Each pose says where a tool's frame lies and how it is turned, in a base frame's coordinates. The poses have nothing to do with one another.
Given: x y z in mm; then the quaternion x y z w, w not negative.
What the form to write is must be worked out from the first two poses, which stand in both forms.
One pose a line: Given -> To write
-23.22 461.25 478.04 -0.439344 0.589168 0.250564 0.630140 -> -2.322 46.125 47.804 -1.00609 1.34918 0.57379
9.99 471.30 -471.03 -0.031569 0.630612 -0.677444 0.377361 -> 0.999 47.130 -47.103 -0.08071 1.61231 -1.73204
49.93 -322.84 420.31 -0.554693 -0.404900 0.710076 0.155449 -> 4.993 -32.284 42.031 -1.58878 -1.15973 2.03383
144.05 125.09 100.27 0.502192 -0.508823 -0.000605 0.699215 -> 14.405 12.509 10.027 1.11900 -1.13378 -0.00135
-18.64 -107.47 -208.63 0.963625 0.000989 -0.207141 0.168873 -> -1.864 -10.747 -20.863 2.73964 0.00281 -0.58891
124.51 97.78 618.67 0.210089 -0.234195 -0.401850 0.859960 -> 12.451 9.778 61.867 0.44096 -0.49156 -0.84345
